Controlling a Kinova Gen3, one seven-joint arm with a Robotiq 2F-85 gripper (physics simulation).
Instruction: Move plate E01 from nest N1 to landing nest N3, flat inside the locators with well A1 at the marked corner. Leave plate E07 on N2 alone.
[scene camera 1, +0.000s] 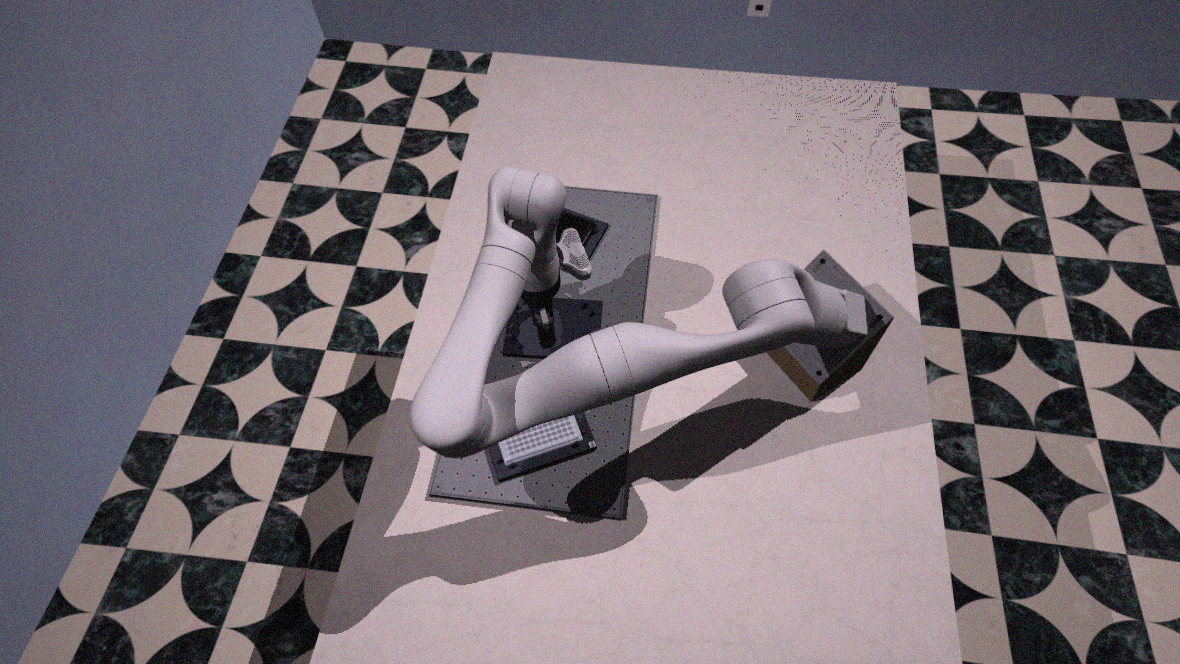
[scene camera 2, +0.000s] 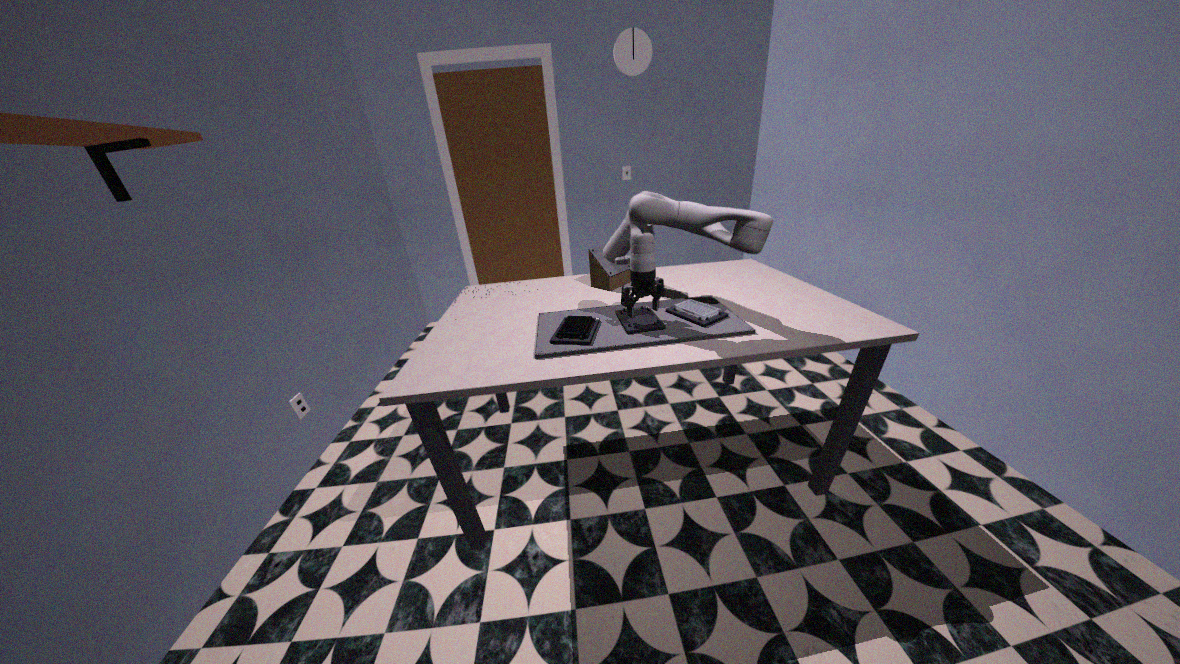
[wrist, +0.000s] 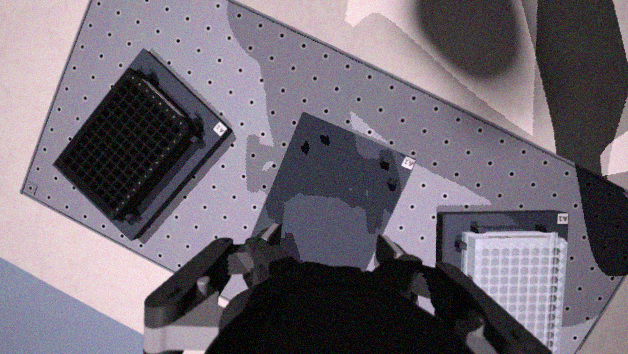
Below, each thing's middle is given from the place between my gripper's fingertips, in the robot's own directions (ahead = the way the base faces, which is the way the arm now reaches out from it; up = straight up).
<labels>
The white well plate (scene camera 1: 552, 435) is 4 cm behind my hand, 18 cm to the left of it and 1 cm below it. Round my hand: black well plate (scene camera 1: 584, 227): 4 cm ahead, 21 cm to the right, 1 cm below.
</labels>
